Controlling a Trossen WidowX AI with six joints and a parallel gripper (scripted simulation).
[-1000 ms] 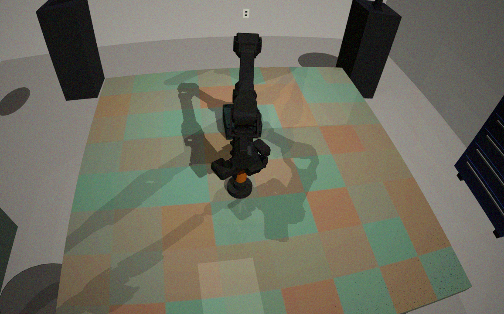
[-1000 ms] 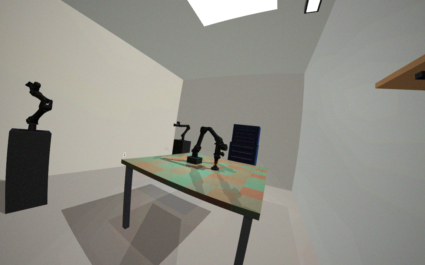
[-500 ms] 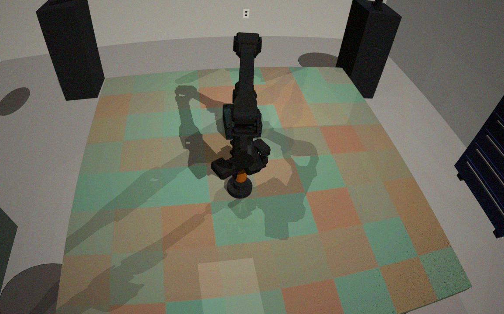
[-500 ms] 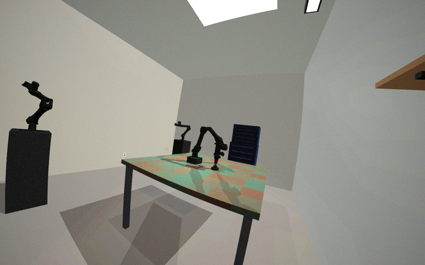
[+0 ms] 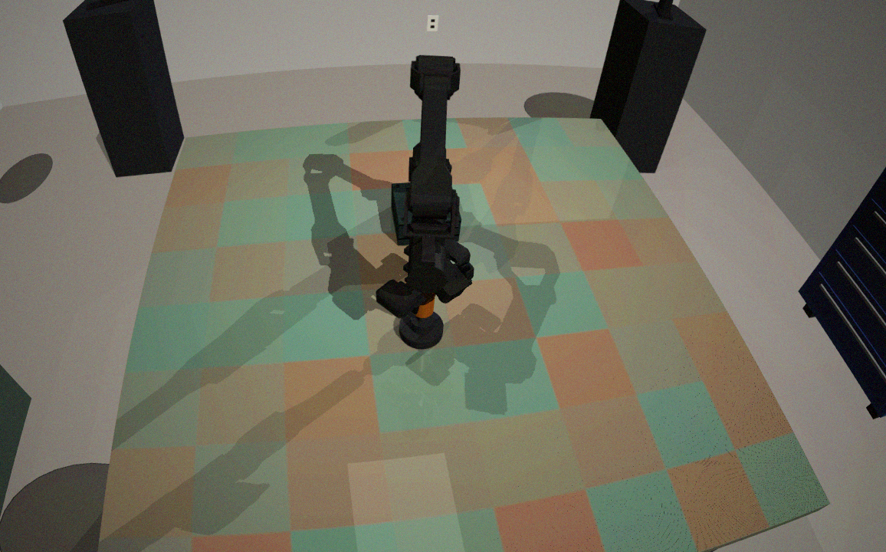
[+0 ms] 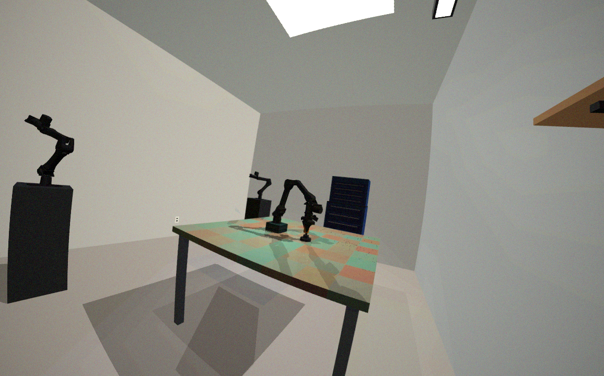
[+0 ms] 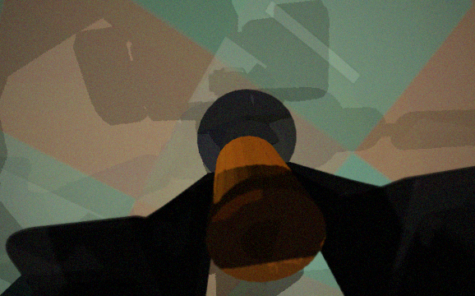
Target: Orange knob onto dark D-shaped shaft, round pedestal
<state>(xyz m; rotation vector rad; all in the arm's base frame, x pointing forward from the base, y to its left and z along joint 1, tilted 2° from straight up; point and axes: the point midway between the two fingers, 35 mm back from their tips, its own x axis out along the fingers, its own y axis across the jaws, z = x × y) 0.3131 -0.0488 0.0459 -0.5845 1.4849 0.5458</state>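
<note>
The pedestal lies 4 cm below my gripper tip and 1 cm ahead of it. Round my gripper tip: orange knob: 2 cm above.
</note>
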